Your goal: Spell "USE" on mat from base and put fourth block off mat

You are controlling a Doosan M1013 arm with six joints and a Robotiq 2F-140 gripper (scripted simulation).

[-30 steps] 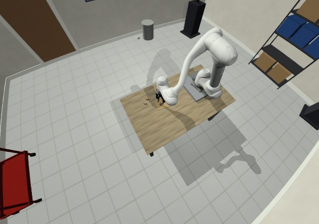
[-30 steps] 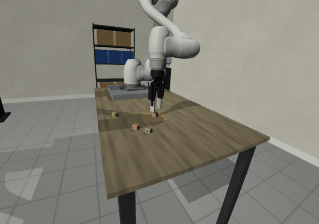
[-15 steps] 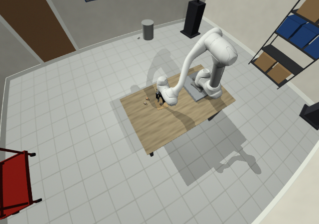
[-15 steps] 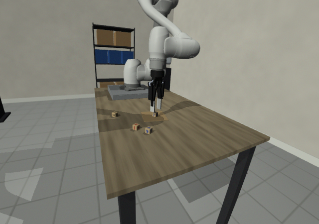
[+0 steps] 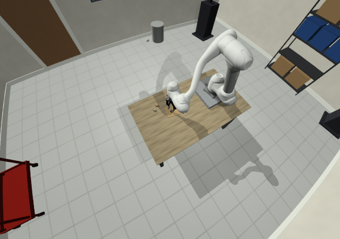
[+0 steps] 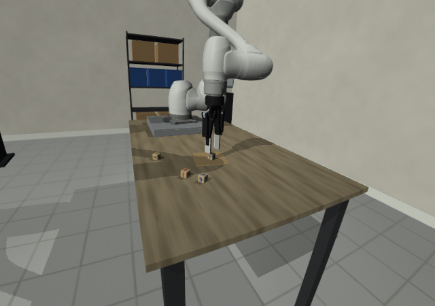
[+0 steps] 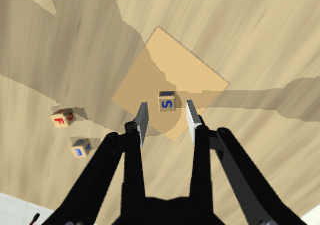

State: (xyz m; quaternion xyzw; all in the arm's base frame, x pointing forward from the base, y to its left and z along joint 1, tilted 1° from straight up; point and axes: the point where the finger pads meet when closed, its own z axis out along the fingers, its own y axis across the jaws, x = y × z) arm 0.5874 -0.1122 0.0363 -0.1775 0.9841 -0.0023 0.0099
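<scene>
Right now the tan mat is 1 cm behind my hand and 7 cm below it.
</scene>
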